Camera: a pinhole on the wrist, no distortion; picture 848 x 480 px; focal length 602.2 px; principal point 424.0 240.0 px. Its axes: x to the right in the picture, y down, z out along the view. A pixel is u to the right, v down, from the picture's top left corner.
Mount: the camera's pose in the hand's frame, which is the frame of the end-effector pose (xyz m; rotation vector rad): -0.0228 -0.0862 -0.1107 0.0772 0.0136 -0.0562
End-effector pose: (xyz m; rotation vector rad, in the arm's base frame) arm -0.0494 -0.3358 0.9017 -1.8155 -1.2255 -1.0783
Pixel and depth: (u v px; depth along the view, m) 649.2 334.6 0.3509
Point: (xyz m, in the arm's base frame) -0.0253 -0.0616 0.9102
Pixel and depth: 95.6 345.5 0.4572
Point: -0.0402 -0.1157 0.5183
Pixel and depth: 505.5 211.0 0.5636
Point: -0.0744 0.1274 0.7801
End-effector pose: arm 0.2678 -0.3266 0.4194 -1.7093 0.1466 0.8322
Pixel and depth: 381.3 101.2 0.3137
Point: 0.2373 -0.1075 0.5766
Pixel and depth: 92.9 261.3 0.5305
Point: -0.1023 -0.0172 0.6430
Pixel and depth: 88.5 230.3 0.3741
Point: 0.0367 -0.1279 0.6215
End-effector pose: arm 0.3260 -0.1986 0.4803 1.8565 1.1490 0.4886
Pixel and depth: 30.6 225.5 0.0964
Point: 0.2265 -0.2474 0.4200
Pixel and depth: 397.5 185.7 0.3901
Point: 0.4217 -0.3319 0.2098
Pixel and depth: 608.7 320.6 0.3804
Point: 0.5276 -0.2254 0.2632
